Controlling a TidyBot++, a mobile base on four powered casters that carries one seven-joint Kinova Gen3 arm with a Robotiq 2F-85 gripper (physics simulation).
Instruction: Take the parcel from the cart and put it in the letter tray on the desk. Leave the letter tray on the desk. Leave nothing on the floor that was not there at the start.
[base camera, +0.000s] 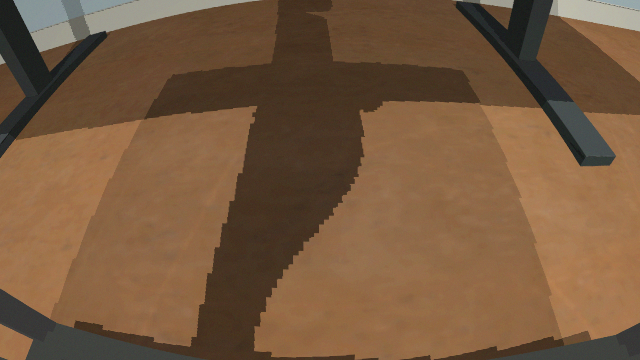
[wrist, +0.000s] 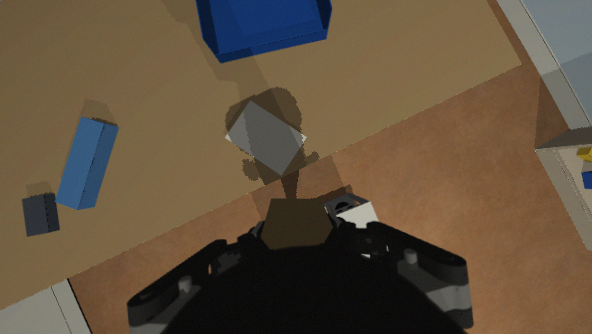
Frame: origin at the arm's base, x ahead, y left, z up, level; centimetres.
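Seen in the pictures: gripper, fingertip midpoint: (wrist: 297, 226).
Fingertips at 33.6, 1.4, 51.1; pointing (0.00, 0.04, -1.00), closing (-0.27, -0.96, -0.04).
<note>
Pixels of each thing's top centre, then the offset from my fingertips to it, as dx, dy, dz. "spot": a spot on its surface instead. Level surfaces: height alone.
- brown parcel, middle of its top: (wrist: 296, 277) -1.0, +0.4, +6.1
- blue letter tray, surface spot: (wrist: 273, 44) spot: +33.6, -7.6, -17.0
- desk, its level: dz -18.8
- grey sheet-like rectangle, surface spot: (wrist: 267, 137) spot: +14.9, +1.4, -17.8
- light blue block, middle of its top: (wrist: 78, 162) +25.3, +42.3, -15.8
- dark block, middle of its top: (wrist: 35, 215) +18.8, +58.9, -17.0
The brown parcel (wrist: 297, 225) is held between the fingertips of my gripper (wrist: 297, 226), at the bottom middle of the wrist view. My gripper is shut on it. The blue letter tray (wrist: 273, 44) stands on the desk (wrist: 400, 75) at the top middle of the wrist view, and its far part is cut off by the frame. The parcel shows beyond the desk's near edge in that view, apart from the tray. The fingertips' contact with the parcel is partly hidden. The cart does not show in either view.
A grey sheet-like rectangle (wrist: 267, 137) lies on the desk between parcel and tray. A light blue block (wrist: 82, 162) and a dark block (wrist: 40, 215) are at the left. A pale open unit (wrist: 564, 182) stands at the right. Desk legs (base camera: 531, 27) (base camera: 22, 55) stand ahead on both sides.
</note>
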